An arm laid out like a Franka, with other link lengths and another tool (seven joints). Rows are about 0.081 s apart.
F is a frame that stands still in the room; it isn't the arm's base.
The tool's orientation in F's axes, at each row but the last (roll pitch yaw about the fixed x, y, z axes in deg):
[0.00, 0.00, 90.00]
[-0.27, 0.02, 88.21]
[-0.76, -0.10, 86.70]
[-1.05, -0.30, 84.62]
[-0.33, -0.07, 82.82]
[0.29, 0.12, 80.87]
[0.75, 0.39, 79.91]
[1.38, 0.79, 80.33]
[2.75, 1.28, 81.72]
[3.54, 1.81, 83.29]
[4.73, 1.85, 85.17]
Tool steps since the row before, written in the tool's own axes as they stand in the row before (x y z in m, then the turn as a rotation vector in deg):
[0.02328, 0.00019, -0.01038, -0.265, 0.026, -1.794]
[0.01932, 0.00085, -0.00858, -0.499, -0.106, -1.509]
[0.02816, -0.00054, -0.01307, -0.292, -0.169, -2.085]
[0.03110, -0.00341, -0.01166, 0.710, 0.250, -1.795]
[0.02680, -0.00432, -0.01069, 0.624, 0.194, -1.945]
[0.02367, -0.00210, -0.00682, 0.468, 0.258, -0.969]
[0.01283, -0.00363, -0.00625, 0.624, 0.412, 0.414]
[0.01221, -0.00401, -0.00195, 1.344, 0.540, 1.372]
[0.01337, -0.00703, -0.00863, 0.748, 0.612, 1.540]
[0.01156, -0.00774, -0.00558, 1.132, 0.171, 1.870]
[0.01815, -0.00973, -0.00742, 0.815, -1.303, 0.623]
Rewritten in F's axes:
[-0.00019, 0.02328, -0.01038, -0.026, -0.265, -1.794]
[-0.00021, 0.01933, -0.00859, 0.097, -0.503, -1.508]
[0.00233, 0.02809, -0.01301, 0.180, -0.299, -2.083]
[0.00653, 0.03068, -0.01143, -0.149, 0.737, -1.796]
[0.00770, 0.02606, -0.01063, -0.103, 0.644, -1.945]
[0.00579, 0.02303, -0.00688, -0.186, 0.502, -0.969]
[0.00573, 0.01197, -0.00638, -0.290, 0.688, 0.415]
[0.00595, 0.01134, -0.00221, -0.271, 1.429, 1.366]
[0.00844, 0.01208, -0.00925, -0.419, 0.852, 1.550]
[0.00866, 0.01042, -0.00641, 0.084, 1.189, 1.840]
[0.01056, 0.01705, -0.00878, 1.415, 0.715, 0.487]

